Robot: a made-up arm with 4 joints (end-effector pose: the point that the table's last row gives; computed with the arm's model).
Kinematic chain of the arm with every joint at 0, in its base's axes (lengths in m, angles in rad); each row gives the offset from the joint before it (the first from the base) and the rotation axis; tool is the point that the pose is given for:
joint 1: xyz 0 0 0.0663 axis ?
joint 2: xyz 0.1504 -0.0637 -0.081 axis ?
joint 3: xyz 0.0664 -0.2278 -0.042 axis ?
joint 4: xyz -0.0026 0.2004 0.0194 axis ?
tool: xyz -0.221 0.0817 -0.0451
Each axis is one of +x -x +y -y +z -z.
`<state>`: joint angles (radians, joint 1 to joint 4).
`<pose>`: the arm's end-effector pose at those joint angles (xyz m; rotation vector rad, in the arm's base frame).
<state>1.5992 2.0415 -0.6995 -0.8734</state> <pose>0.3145 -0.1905 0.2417 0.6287 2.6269 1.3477</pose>
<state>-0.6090 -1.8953 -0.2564 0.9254</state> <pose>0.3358 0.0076 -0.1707 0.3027 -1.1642 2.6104</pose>
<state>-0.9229 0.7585 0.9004 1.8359</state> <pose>-0.0069 -0.0703 -0.2263 1.7353 -0.2422 1.1242</pose>
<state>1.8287 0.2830 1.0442 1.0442</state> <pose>0.0543 0.0789 0.2735 -0.9893 1.0878 -0.2522</pose>
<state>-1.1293 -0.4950 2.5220 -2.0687</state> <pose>0.0098 0.1864 -0.0156 -1.4784 0.7770 -0.0837</pose>
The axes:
joint 1: -x
joint 2: -z
joint 3: +y
joint 4: +z

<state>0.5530 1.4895 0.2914 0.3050</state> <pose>0.1209 0.0463 -0.0554 -0.2447 -0.1355 -1.1838</pose>
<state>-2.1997 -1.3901 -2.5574 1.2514</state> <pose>0.3954 0.0899 0.2557 -0.2892 2.1071 2.2388</pose>
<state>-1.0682 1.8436 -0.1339 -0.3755</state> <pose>0.3040 0.1530 -0.0130 0.4732 1.0401 -2.0048</pose>
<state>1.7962 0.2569 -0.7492 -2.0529</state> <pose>0.3867 -0.0259 0.0628 -0.2852 -1.9904 -0.8675</pose>
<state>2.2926 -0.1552 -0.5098 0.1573</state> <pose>0.0240 -0.1521 0.2862 -2.2106 0.0847 0.7404</pose>
